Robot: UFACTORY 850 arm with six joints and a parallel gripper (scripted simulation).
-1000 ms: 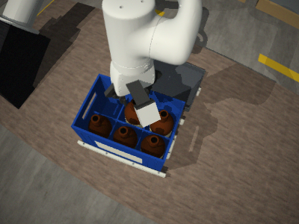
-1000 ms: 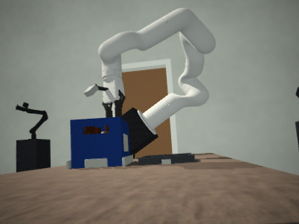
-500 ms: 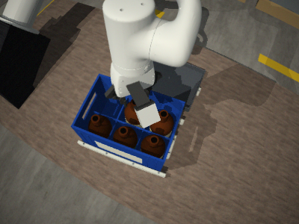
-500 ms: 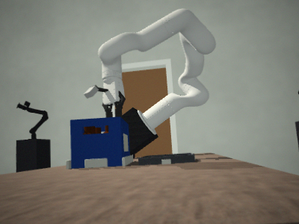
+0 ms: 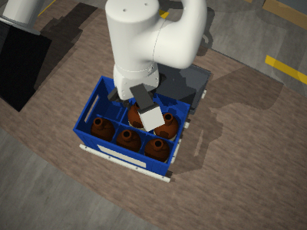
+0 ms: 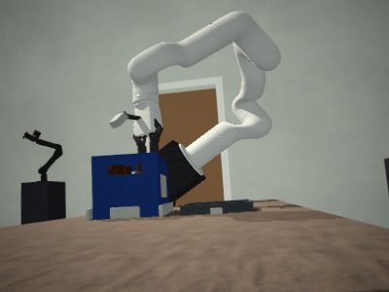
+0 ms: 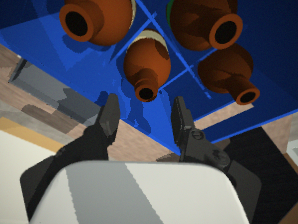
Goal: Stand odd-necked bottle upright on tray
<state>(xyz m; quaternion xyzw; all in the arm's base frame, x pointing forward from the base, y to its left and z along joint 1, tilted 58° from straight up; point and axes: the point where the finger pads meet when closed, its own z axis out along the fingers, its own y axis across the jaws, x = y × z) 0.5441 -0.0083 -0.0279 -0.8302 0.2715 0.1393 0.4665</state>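
Now: hand 10 mm short of the blue crate, 50 mm to the left of it and 120 mm above it. The rest, counted from my hand: dark grey tray 10 mm ahead, 210 mm to the left, 190 mm below.
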